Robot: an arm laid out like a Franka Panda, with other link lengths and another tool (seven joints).
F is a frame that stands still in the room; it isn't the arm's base.
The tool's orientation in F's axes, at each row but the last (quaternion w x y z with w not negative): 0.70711 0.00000 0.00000 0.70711; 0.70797 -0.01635 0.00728 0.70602; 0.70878 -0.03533 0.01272 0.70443; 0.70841 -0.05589 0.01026 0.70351; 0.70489 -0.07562 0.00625 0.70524; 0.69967 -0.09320 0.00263 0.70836
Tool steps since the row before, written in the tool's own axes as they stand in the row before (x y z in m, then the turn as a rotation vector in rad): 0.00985 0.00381 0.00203 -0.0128 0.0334 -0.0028; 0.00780 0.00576 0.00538 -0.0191 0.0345 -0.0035; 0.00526 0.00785 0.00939 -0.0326 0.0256 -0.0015; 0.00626 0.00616 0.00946 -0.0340 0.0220 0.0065; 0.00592 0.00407 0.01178 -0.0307 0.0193 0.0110; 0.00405 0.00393 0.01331 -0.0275 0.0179 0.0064
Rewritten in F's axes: -0.00381 0.00985 0.00203 -0.0334 -0.0128 -0.0028; -0.00581 0.00799 0.00504 -0.0345 -0.0191 -0.0033; -0.00811 0.00593 0.00875 -0.0258 -0.0325 -0.0001; -0.00669 0.00714 0.00842 -0.0227 -0.0332 0.0082; -0.00517 0.00721 0.01056 -0.0204 -0.0293 0.0125; -0.00562 0.00572 0.01203 -0.0185 -0.0268 0.0078
